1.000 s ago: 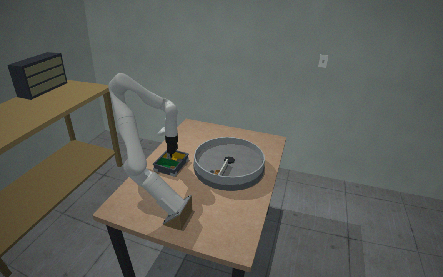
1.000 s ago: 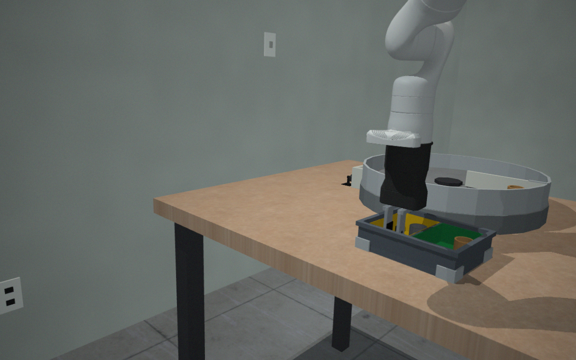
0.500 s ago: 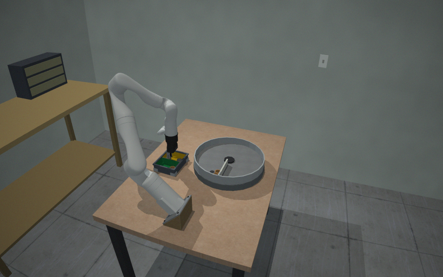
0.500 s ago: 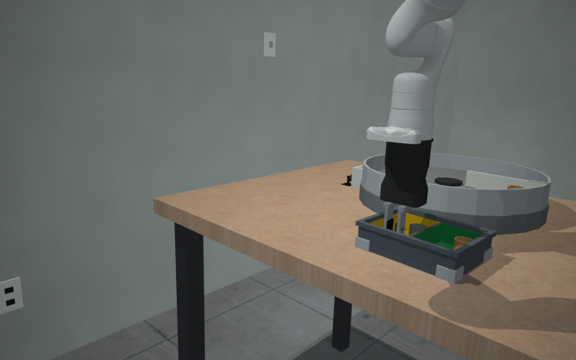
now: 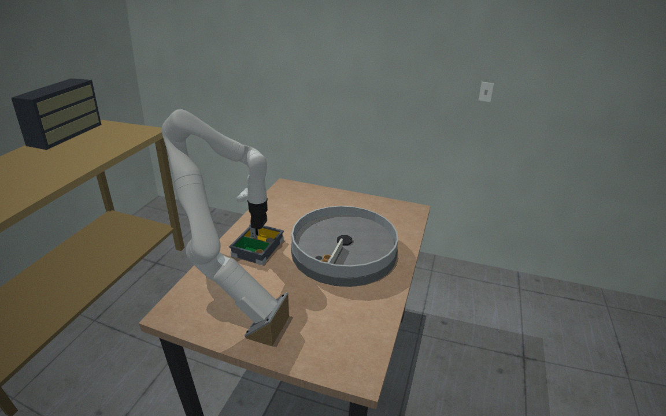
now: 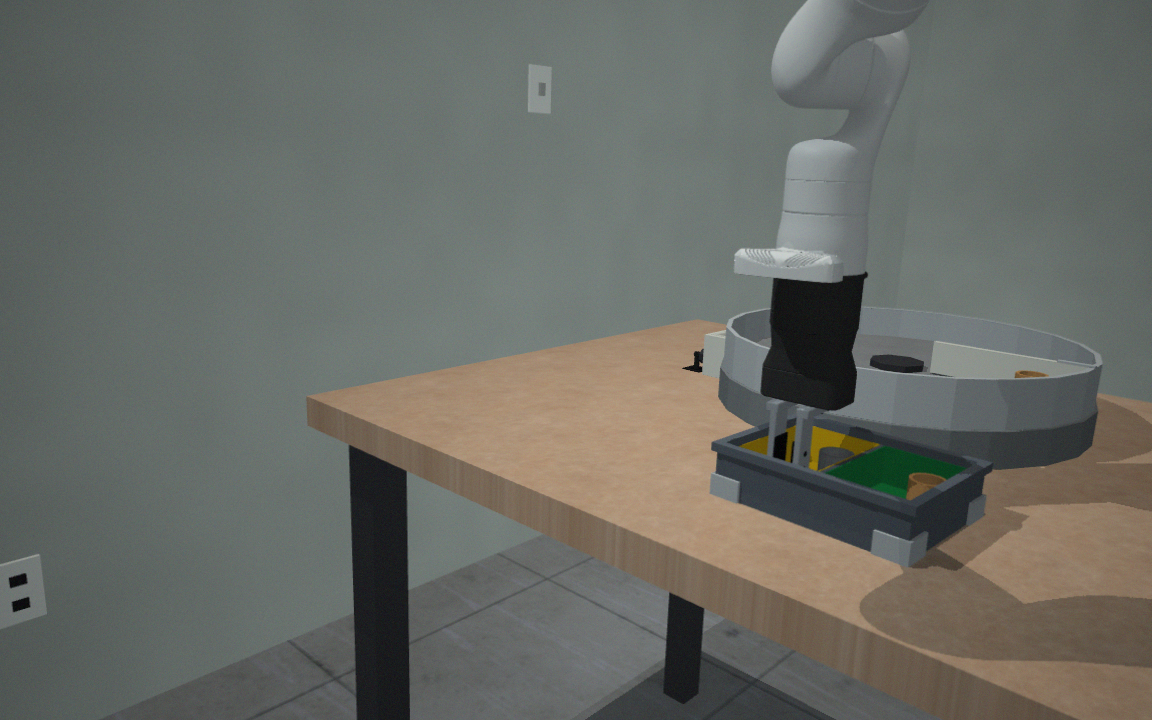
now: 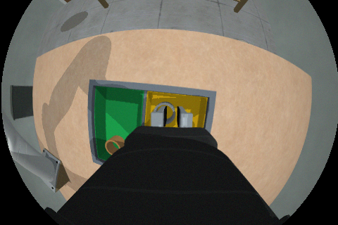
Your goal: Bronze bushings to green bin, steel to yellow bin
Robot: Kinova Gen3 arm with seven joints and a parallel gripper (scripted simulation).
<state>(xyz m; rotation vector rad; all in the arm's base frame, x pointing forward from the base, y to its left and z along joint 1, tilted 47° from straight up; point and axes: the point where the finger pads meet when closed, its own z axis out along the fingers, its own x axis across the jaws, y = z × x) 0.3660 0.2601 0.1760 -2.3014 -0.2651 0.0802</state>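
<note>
Right now my hand is 40 mm past the bin tray, 40 mm to the left of it and 20 mm above it. Round my hand: grey turntable 110 mm ahead, 360 mm to the right, 10 mm above.
</note>
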